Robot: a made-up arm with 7 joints.
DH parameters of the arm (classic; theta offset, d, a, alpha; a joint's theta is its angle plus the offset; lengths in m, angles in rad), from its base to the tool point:
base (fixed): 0.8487 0 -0.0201 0
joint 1: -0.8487 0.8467 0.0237 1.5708
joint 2: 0 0.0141 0.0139 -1.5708
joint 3: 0 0.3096 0.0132 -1.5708
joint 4: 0 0.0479 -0.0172 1.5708
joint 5: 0 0.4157 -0.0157 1.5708
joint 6: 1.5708 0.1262 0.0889 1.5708
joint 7: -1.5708 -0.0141 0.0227 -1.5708
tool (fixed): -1.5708 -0.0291 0 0
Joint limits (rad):
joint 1: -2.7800..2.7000
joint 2: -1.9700..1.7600
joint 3: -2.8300..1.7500
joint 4: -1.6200..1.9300
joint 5: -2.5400..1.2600
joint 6: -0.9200..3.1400
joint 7: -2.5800..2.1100
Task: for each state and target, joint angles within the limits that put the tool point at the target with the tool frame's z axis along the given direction. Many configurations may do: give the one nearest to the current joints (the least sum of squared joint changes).
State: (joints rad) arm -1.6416 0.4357 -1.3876 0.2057 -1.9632 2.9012 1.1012
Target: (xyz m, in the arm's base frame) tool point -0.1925 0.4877 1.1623 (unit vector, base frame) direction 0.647 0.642 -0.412
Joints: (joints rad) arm -1.2179 1.1587 -1.0310 0.3371 -1.5294 3.0567 1.4164
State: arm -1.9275 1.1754 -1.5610 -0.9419 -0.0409 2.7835 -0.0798
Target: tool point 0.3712 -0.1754 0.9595 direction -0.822 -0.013 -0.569
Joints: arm -2.5488 1.1287 -1.6365 -1.4287 -0.0795 2.2135 0.2547
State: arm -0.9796 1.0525 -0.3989 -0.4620 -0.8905 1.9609 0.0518
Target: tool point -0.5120 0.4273 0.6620 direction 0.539 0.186 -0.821
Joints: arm -0.7395 1.7482 0.0826 0.1268 -0.6609 1.7984 0.0352
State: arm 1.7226 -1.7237 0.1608 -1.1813 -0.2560 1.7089 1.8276
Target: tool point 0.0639 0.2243 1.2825 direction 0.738 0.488 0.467
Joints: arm 1.4245 -1.1448 -0.2020 -1.1290 0.3448 2.3297 2.1100
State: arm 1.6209 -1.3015 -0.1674 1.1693 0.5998 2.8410 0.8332
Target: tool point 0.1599 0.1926 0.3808 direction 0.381 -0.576 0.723
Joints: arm 1.1893 -1.9700 -0.1238 1.2058 0.7798 2.9481 0.8602
